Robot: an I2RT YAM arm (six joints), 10 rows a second.
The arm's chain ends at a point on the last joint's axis. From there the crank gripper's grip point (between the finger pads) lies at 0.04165 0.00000 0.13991 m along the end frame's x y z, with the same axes.
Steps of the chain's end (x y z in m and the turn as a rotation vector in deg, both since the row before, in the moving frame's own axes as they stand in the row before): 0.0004, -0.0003, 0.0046, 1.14, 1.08, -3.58; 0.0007, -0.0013, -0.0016, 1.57, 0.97, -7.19; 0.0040, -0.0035, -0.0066, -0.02, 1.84, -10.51; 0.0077, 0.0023, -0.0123, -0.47, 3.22, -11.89; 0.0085, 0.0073, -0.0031, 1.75, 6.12, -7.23; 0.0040, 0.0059, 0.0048, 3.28, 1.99, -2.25; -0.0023, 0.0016, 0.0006, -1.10, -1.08, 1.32
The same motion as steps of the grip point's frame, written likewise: 0.0029, -0.0058, 0.0037, 1.14, 1.08, -3.58; 0.0025, -0.0105, -0.0024, 1.57, 0.97, -7.19; 0.0078, -0.0115, -0.0080, -0.02, 1.84, -10.51; 0.0147, -0.0060, -0.0148, -0.47, 3.22, -11.89; 0.0225, -0.0031, -0.0085, 1.75, 6.12, -7.23; 0.0086, -0.0038, 0.0030, 3.28, 1.99, -2.25; -0.0050, 0.0052, 0.0013, -1.10, -1.08, 1.32
